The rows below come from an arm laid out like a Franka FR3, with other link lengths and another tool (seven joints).
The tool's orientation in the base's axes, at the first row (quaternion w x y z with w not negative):
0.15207, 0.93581, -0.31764, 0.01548
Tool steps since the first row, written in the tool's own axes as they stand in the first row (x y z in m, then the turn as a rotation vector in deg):
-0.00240, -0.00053, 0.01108, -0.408, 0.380, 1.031
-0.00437, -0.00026, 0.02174, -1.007, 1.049, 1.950
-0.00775, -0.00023, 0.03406, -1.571, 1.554, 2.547
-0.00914, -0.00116, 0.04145, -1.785, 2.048, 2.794
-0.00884, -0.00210, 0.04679, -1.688, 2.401, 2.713
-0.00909, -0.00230, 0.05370, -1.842, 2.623, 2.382
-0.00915, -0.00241, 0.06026, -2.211, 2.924, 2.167
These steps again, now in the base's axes. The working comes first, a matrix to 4 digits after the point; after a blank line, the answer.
The tool's axes in the first row as the columns of a matrix, in the base's axes (used below as rounded here):
0.7977, -0.5992, -0.0676
-0.5898, -0.7520, -0.2945
0.1256, 0.2748, -0.9533

-0.00235, -0.00145, -0.01101, -0.623, -0.349, -0.930
-0.00480, -0.00363, -0.02135, -1.564, -0.769, -1.697
-0.00835, -0.00529, -0.03351, -2.357, -0.992, -2.198
-0.00940, -0.00594, -0.04098, -2.840, -1.310, -2.325
-0.00896, -0.00699, -0.04629, -2.969, -1.609, -2.139
-0.00950, -0.00872, -0.05297, -3.202, -1.588, -1.781
-0.00993, -0.01054, -0.05926, -3.662, -1.533, -1.540

